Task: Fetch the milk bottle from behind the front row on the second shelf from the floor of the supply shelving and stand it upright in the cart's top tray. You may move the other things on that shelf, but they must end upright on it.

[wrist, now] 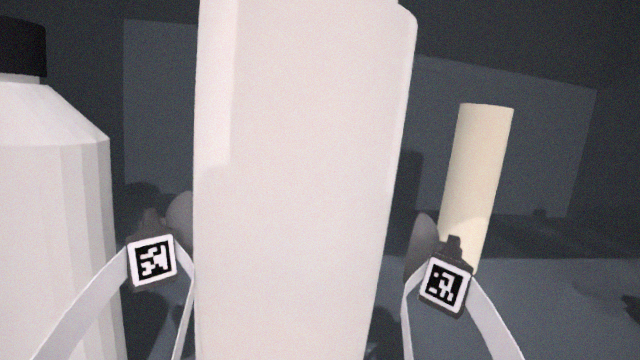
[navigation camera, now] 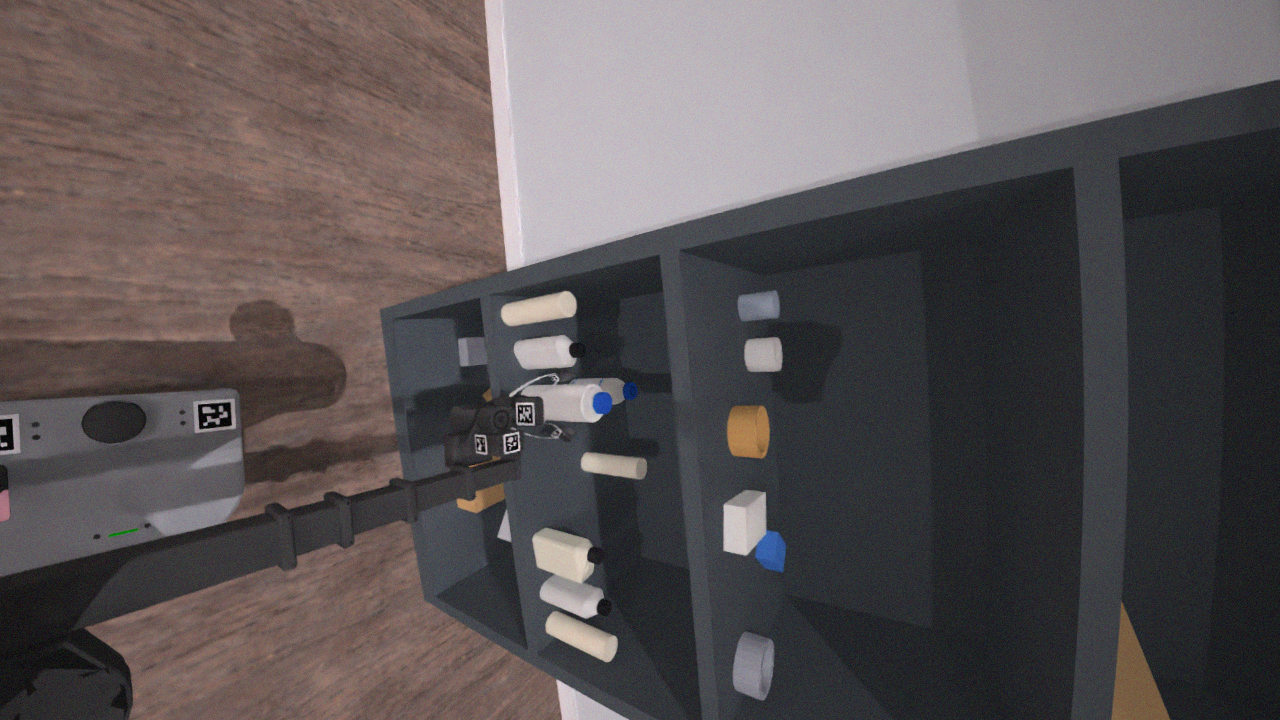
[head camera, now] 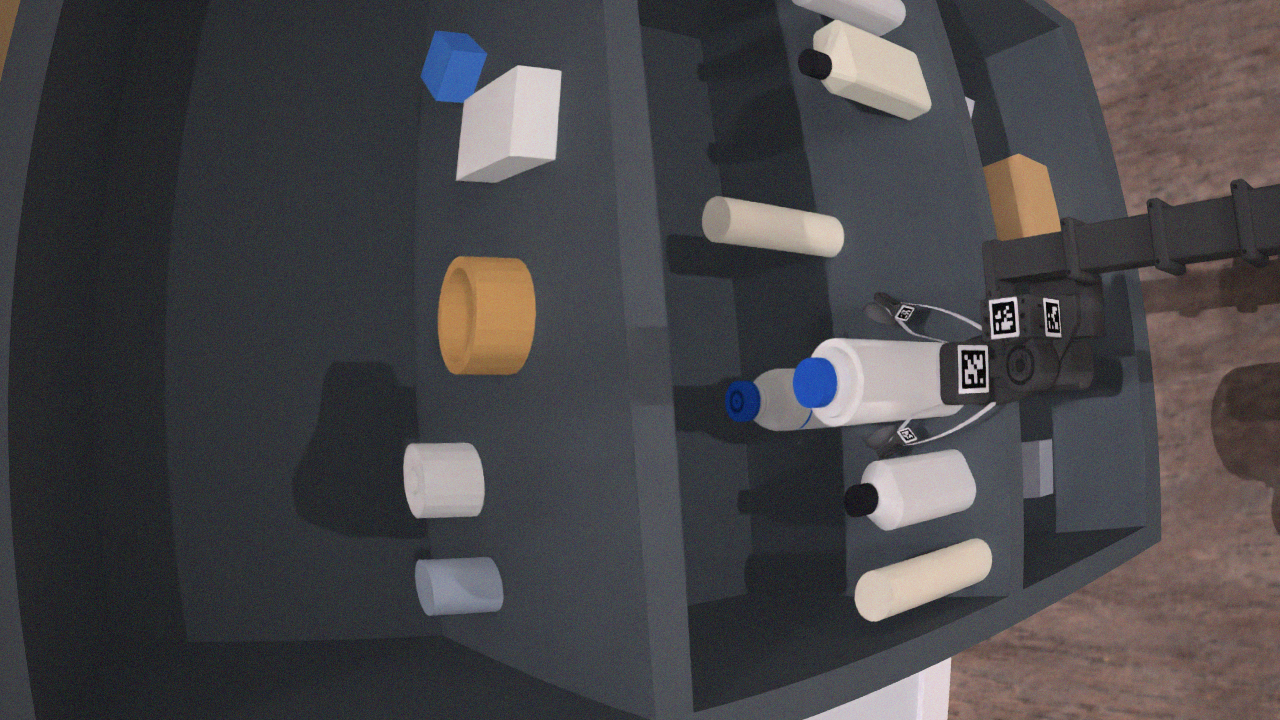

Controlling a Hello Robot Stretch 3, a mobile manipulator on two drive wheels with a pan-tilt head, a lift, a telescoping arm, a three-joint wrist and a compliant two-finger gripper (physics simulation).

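Frame: origin at the robot's base, x ahead, y left, z up, level; millimetres.
Seen in the pictures: robot's base, origin of its link: [navigation camera: 116,419].
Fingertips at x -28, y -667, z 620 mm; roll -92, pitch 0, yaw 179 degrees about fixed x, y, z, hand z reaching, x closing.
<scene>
Pixels of each thing's top centre, then the offset from my fingertips to it.
- milk bottle, centre of its top: [head camera: 736,401] [navigation camera: 632,391] dz +101, dx +19, dy -102 mm
- larger white bottle, centre of its top: [head camera: 809,382] [navigation camera: 605,403] dz +134, dx +7, dy +45 mm
- white black-capped bottle, centre of its top: [head camera: 854,501] [navigation camera: 580,350] dz +89, dx +118, dy +62 mm
- thin cream cylinder, centre of its top: [head camera: 716,218] [wrist: 486,106] [navigation camera: 641,468] dz +92, dx -177, dy -135 mm
- cream jug, centre of its top: [head camera: 803,44] [navigation camera: 601,566] dz +93, dx -343, dy +41 mm
The milk bottle [head camera: 778,400] [navigation camera: 612,390], pale with a dark blue cap, stands behind a larger white bottle [head camera: 895,380] [navigation camera: 562,402] [wrist: 300,150] with a blue cap, in the front row of the supply shelving [head camera: 660,537] [navigation camera: 1097,358]. The front bottle hides its lower part, and it cannot be made out in the wrist view. My gripper [head camera: 880,373] [navigation camera: 554,405] [wrist: 304,227] is open, with one finger on each side of the front white bottle. A gap shows at the right finger in the wrist view; the left finger is close to the bottle. The cart does not show.
A white black-capped bottle [head camera: 926,488] [navigation camera: 542,351] [wrist: 55,215] stands close beside the left finger. Beyond it is a cream cylinder [head camera: 926,579] [navigation camera: 538,308]. A thin cream cylinder [head camera: 774,226] [navigation camera: 614,464] [wrist: 477,175] stands farther back on the other side, and a cream jug [head camera: 881,76] [navigation camera: 562,554] beyond.
</scene>
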